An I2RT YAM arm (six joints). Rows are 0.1 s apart.
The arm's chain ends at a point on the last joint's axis. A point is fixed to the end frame.
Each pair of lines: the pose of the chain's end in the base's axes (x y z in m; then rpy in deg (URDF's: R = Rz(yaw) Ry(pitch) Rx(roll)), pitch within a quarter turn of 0, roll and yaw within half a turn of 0), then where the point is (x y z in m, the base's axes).
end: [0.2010 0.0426 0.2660 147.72 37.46 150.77]
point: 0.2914 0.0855 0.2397
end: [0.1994 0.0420 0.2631 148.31 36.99 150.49]
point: 0.2900 0.0838 0.2357
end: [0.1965 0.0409 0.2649 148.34 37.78 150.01]
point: 0.2877 0.0817 0.2382
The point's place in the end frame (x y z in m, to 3 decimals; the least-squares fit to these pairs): -0.030 0.039 0.091
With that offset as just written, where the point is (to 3 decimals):
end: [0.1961 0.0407 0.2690 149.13 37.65 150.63]
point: 0.287 0.082 0.241
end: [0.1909 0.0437 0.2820 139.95 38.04 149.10]
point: 0.280 0.093 0.265
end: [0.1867 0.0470 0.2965 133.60 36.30 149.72]
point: 0.272 0.105 0.286
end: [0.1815 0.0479 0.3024 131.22 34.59 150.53]
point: 0.264 0.109 0.294
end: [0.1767 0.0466 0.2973 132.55 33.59 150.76]
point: 0.260 0.107 0.287
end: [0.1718 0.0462 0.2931 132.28 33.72 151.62]
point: 0.254 0.108 0.283
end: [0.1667 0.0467 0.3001 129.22 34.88 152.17]
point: 0.247 0.112 0.295
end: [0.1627 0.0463 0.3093 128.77 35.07 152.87]
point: 0.242 0.113 0.305
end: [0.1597 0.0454 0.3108 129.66 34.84 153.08]
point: 0.239 0.112 0.305
